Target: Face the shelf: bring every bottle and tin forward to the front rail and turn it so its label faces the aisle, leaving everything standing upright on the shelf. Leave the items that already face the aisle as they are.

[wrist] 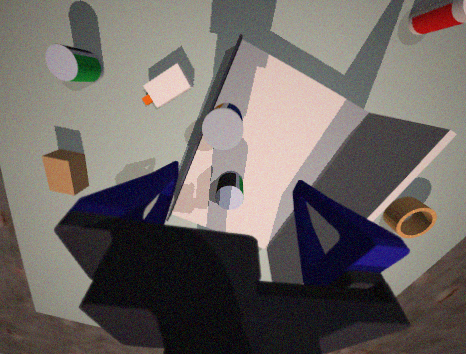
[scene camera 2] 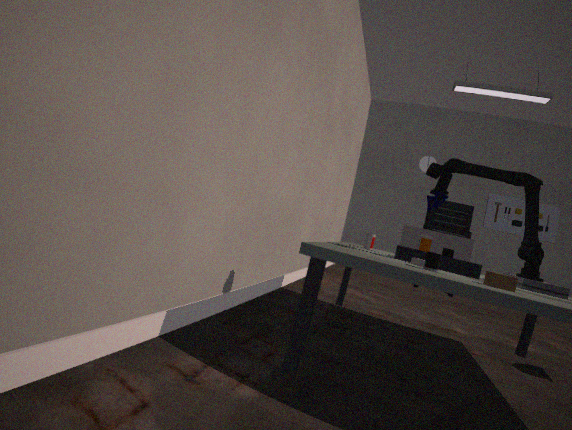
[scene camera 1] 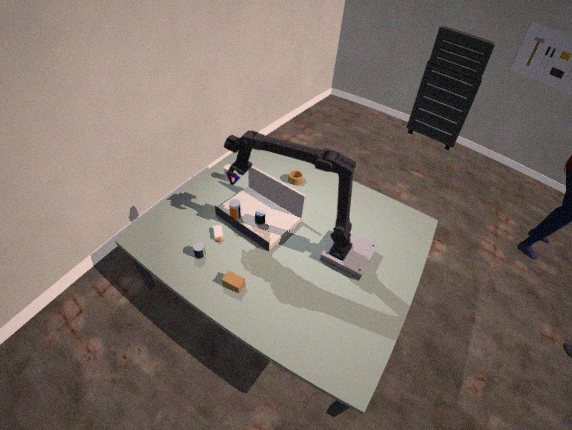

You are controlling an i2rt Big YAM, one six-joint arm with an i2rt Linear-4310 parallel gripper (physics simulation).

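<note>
The shelf is a low pink-floored tray with a dark front rail and a raised grey back panel. A tall orange bottle with a pale top stands upright close behind the rail; a blue patch shows on its side. A short black tin with a pale top stands upright, set back from the rail; a green strip shows on one side in the wrist view. Which side is each label is unclear. My gripper is open and empty, high above the table.
On the table stand a green-marked tin, a white box with orange tip, a wooden block, a red-and-white can and an orange ring behind the back panel.
</note>
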